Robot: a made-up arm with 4 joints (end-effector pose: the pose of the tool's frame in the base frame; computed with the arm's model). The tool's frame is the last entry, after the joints.
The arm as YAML. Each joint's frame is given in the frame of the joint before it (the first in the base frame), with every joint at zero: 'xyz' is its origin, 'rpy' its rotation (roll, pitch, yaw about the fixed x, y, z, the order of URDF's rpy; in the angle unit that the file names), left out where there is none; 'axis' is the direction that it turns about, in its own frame. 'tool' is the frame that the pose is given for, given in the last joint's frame.
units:
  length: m
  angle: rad
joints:
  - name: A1
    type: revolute
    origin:
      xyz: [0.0, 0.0, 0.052]
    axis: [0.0, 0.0, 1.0]
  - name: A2
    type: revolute
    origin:
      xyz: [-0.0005, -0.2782, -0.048]
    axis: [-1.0, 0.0, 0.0]
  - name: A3
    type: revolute
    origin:
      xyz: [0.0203, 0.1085, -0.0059]
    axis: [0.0, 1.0, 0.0]
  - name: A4
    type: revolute
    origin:
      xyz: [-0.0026, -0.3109, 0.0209]
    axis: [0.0, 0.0, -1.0]
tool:
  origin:
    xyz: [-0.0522, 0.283, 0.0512]
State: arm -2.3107 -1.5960 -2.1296 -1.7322
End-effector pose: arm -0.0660 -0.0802 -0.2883 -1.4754 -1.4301 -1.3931
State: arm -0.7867 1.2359 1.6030 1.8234
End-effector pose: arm -0.3860 -0.5018 0.1181 -1.6991 -1.4880 -2.2601
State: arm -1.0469 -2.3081 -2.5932 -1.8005
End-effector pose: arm 0.1810 -0.1373 -0.0925 0.2924 -0.9284 -2.2874
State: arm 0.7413 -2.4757 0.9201 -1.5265
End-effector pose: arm 0.0990 -0.2519 -0.3552 -2.2437 -0.7008 -0.7944
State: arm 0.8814 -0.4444 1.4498 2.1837
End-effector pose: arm 0.4330 -0.1980 -0.3642 -1.4601 -0.1647 -0.7598
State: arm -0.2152 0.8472 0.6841 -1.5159
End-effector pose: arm -0.2103 -0.2228 0.3367 0.6332 0.8808 1.2887
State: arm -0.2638 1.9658 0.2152 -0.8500
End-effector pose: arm -0.2402 -0.0888 0.0093 -2.0815 0.6935 -0.8403
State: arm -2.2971 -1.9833 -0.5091 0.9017
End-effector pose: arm -0.4120 0.1681 -0.0425 2.2715 0.9969 -2.2280
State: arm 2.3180 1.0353 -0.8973 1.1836
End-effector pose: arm 0.0021 0.1560 0.1602 0.1392 -1.2436 1.5697
